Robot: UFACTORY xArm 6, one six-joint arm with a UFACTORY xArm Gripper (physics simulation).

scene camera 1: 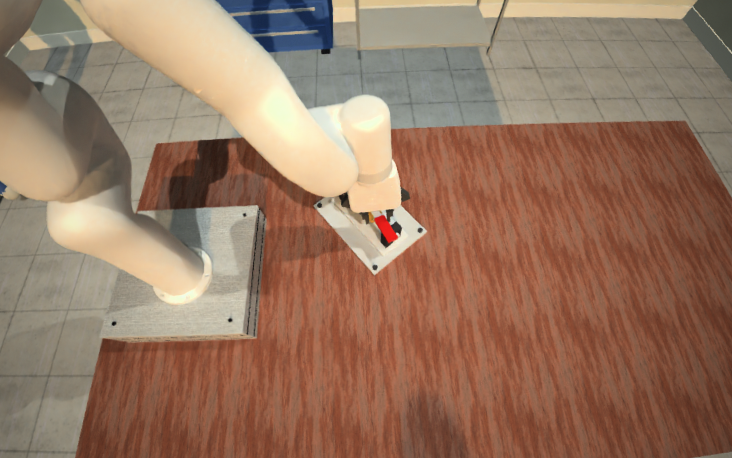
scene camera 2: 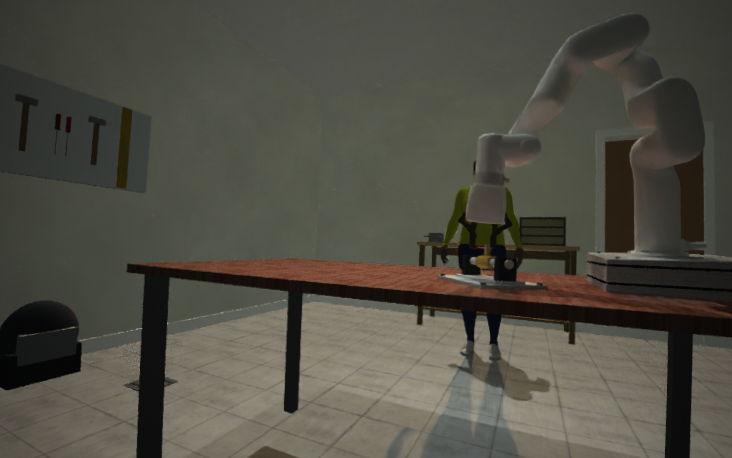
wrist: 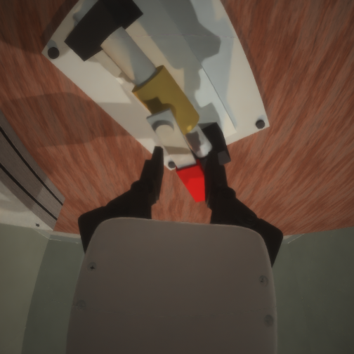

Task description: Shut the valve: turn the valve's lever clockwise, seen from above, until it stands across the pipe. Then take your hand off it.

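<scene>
The valve's lever has a red grip (scene camera 1: pixel 385 229) (scene camera 2: pixel 476 247) (wrist: pixel 192 183) and a grey arm over the brass valve body (scene camera 2: pixel 485 262) (wrist: pixel 170 97). It stands mostly along the pipe (wrist: pixel 129 56), at a slight angle to it. The valve is mounted on a white plate (scene camera 1: pixel 345 236) (wrist: pixel 245 102). My gripper (scene camera 1: pixel 377 216) (scene camera 2: pixel 484 246) (wrist: pixel 184 159) points down over the lever, its fingers partly open on either side. In the wrist view the right finger is against or very near the red grip, and a gap shows between the left finger and the lever.
A black pipe support (scene camera 2: pixel 505 268) (wrist: pixel 102 27) stands on the plate. The arm's grey base block (scene camera 1: pixel 215 232) (scene camera 2: pixel 647 275) is beside it on the red-brown table (scene camera 1: pixel 485 324). A person in a yellow-green top (scene camera 2: pixel 458 210) stands beyond the table, before a workbench (scene camera 2: pixel 545 248).
</scene>
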